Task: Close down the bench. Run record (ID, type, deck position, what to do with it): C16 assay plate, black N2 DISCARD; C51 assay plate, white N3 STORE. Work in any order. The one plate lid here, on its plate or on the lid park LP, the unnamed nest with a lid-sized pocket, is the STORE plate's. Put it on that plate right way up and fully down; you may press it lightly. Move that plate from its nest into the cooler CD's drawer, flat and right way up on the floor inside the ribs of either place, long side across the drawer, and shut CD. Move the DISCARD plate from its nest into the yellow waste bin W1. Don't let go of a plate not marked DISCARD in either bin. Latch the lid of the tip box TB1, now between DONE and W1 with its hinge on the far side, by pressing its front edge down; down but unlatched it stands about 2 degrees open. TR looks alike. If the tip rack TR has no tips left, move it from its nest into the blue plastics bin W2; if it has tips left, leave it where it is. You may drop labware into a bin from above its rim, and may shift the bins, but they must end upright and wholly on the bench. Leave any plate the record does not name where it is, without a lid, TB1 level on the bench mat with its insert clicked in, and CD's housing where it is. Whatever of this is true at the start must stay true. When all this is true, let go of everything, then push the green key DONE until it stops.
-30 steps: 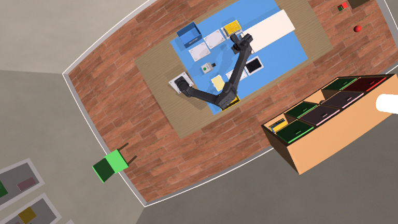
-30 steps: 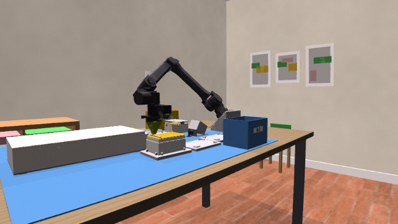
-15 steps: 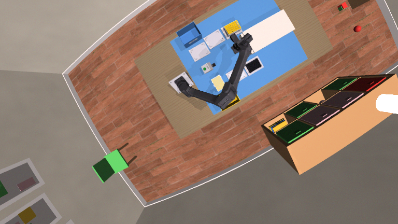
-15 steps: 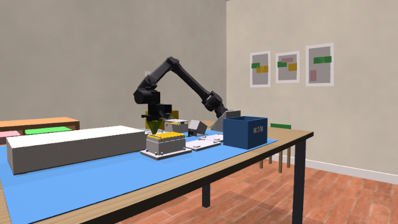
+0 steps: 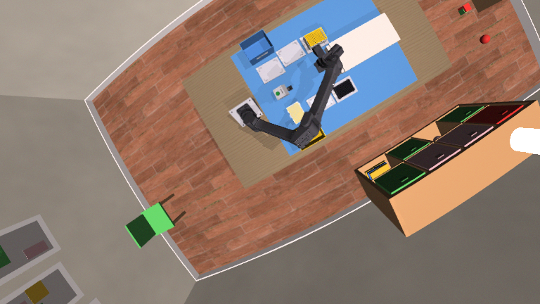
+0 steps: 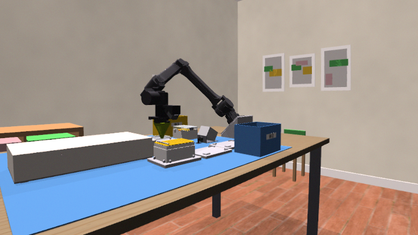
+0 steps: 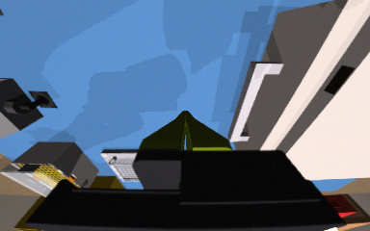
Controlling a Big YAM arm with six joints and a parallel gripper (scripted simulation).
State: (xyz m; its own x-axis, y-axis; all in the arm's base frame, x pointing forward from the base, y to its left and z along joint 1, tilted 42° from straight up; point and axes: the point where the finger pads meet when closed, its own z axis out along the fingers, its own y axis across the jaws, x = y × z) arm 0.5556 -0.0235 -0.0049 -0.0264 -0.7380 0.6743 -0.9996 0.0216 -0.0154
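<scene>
The black plate lies 7 cm ahead of my hand, 20 cm to the right of it and 4 cm below it. Round my hand: tip rack TR: 7 cm ahead, 18 cm to the left, 1 cm below; nest label N1: 1 cm ahead, 19 cm to the left, 5 cm below; plate lid: 19 cm ahead, 1 cm to the right, 3 cm below.
</scene>
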